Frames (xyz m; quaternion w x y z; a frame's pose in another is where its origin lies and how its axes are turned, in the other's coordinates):
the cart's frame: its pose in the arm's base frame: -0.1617 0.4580 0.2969 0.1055 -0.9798 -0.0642 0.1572
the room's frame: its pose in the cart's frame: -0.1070 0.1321 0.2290 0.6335 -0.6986 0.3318 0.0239
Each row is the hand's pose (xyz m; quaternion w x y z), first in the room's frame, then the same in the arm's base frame.
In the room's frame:
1: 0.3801 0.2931 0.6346 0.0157 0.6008 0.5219 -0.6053
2: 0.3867 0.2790 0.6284 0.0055 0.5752 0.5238 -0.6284
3: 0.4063 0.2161 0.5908 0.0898 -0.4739 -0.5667 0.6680
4: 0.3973 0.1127 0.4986 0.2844 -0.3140 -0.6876 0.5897
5: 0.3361 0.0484 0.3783 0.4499 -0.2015 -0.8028 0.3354
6: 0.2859 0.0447 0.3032 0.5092 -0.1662 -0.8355 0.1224
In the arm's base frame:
1: 0.2658 -0.0853 0.3873 0.3260 -0.1768 -0.9284 0.0239
2: 0.2707 -0.0733 0.3767 0.3069 -0.1511 -0.9389 0.0367
3: 0.2795 -0.0159 0.3280 0.2817 -0.0039 -0.9585 0.0446
4: 0.2438 0.0854 0.2400 0.3109 0.2628 -0.9117 -0.0554
5: 0.1428 0.1763 0.1777 0.4048 0.4616 -0.7452 -0.2602
6: 0.0629 0.2179 0.1699 0.4741 0.5163 -0.5906 -0.3999

